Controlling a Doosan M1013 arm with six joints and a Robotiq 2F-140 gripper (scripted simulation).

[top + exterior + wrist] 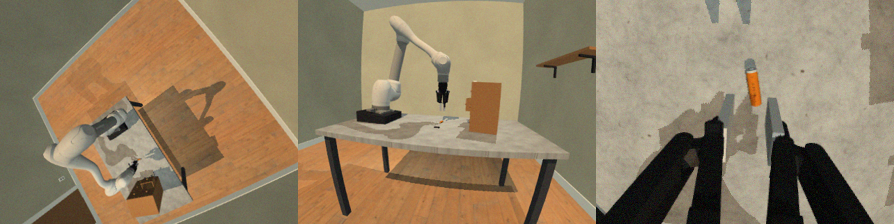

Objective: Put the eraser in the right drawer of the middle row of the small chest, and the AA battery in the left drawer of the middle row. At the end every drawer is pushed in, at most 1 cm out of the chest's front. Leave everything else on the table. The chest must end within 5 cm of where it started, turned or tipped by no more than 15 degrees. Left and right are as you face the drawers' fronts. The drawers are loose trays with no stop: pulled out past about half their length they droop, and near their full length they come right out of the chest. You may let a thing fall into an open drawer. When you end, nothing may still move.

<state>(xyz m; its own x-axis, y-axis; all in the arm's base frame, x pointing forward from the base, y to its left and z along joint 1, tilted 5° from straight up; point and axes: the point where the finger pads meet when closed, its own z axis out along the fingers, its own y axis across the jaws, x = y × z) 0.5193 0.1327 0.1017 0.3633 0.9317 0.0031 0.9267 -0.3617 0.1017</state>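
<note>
Right now my hand is 1 cm to the left of the orange AA battery and 12 cm above it. The rest, counted from my hand: eraser: 35 cm ahead, 8 cm to the right.
</note>
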